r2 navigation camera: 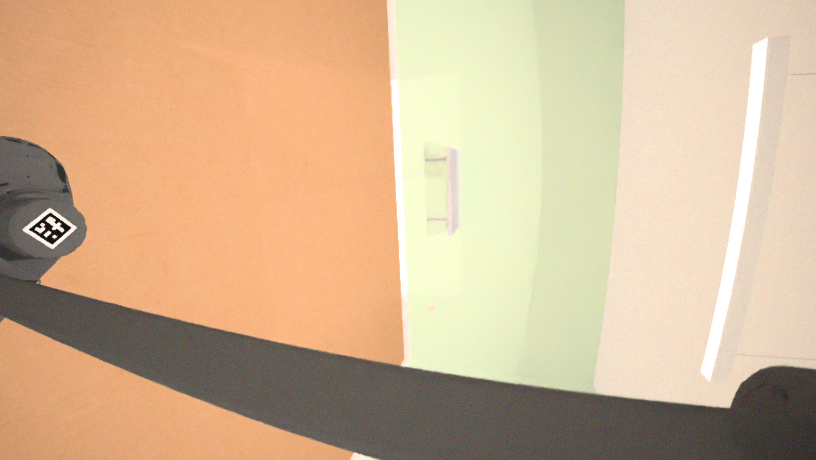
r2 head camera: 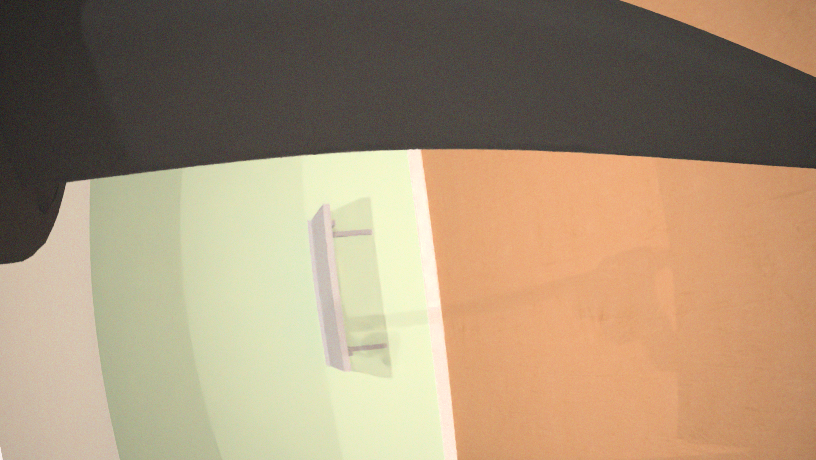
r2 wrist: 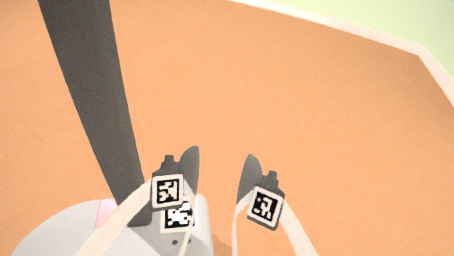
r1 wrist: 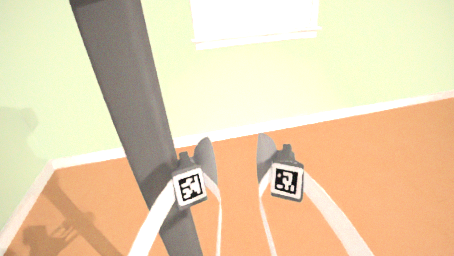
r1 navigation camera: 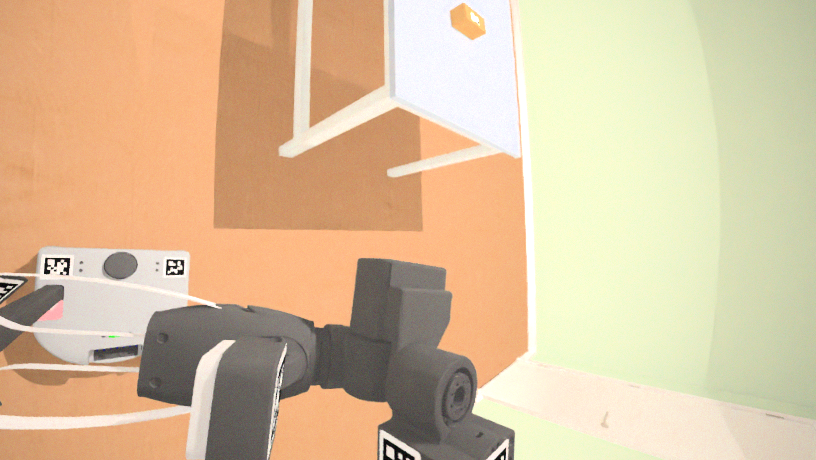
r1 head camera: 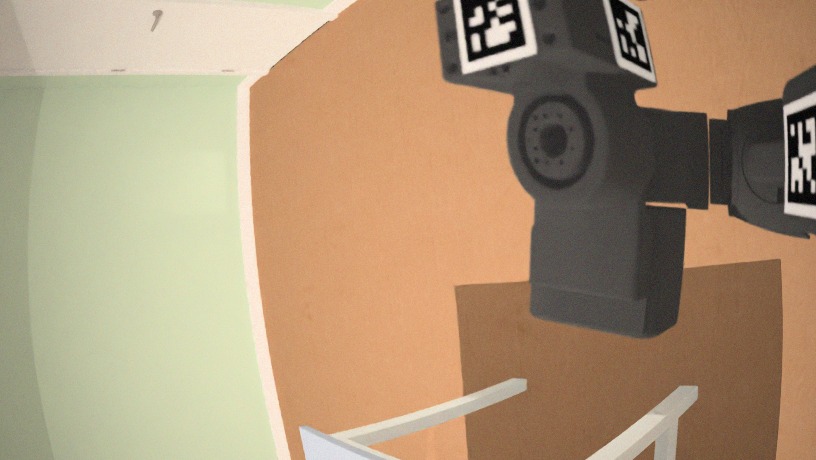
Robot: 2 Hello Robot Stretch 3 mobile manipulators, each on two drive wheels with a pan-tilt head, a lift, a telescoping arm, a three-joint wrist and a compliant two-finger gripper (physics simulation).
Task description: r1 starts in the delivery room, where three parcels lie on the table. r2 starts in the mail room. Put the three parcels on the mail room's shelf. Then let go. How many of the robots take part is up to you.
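In the r1 navigation view, one orange parcel (r1 navigation camera: 465,24) with a white label lies on the pale table (r1 navigation camera: 445,68), whose corner (r1 head camera: 325,448) also shows in the r1 head view. The other two parcels do not show. My r1 gripper (r1 wrist: 236,145) is open, with no object between its fingers; it is apart from the table, and floor and wall show beyond it. The mail room shelf (r2 head camera: 328,285) (r2 navigation camera: 453,191) is a narrow pale board on two brackets on the green wall; no parcel shows on it. My r2 gripper (r2 wrist: 222,152) is open and empty, above r2's base.
The table's white legs (r1 navigation camera: 342,122) (r1 head camera: 434,408) stand over a dark shadow. A pale door-like panel (r1 head camera: 85,40) (r1 navigation camera: 680,408) with a handle stands beside the green wall. A window (r1 wrist: 255,17) shows past r1's gripper. r2's dark mast (r2 head camera: 400,74) (r2 navigation camera: 285,377) hides part of its views.
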